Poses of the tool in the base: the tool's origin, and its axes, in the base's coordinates. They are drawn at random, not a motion.
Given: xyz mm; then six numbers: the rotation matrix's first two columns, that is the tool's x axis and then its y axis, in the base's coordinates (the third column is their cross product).
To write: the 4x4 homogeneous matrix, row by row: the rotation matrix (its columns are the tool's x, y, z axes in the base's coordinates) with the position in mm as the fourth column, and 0 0 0 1 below. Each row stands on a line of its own. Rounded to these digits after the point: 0 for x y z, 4 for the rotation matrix.
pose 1, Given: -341 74 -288 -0.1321 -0.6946 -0.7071 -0.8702 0.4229 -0.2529
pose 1, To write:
-0.1321 -0.8702 0.4747 -341
-0.6946 0.4229 0.5819 74
-0.7071 -0.2529 -0.6603 -288
0 0 0 1

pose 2, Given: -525 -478 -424 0.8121 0.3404 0.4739 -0.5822 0.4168 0.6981
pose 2, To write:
0.8121 -0.5822 0.0401 -525
0.3404 0.4168 -0.8428 -478
0.4739 0.6981 0.5367 -424
0 0 0 1

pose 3, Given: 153 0 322 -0.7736 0.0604 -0.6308 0.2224 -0.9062 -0.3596
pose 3, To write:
-0.7736 0.2224 -0.5934 153
0.0604 -0.9062 -0.4185 0
-0.6308 -0.3596 0.6876 322
0 0 0 1

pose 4, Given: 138 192 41 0.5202 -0.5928 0.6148 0.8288 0.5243 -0.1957
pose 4, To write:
0.5202 0.8288 -0.2063 138
-0.5928 0.5243 0.6113 192
0.6148 -0.1957 0.7641 41
0 0 0 1

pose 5, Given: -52 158 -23 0.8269 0.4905 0.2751 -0.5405 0.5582 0.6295
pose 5, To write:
0.8269 -0.5405 0.1552 -52
0.4905 0.5582 -0.6692 158
0.2751 0.6295 0.7267 -23
0 0 0 1

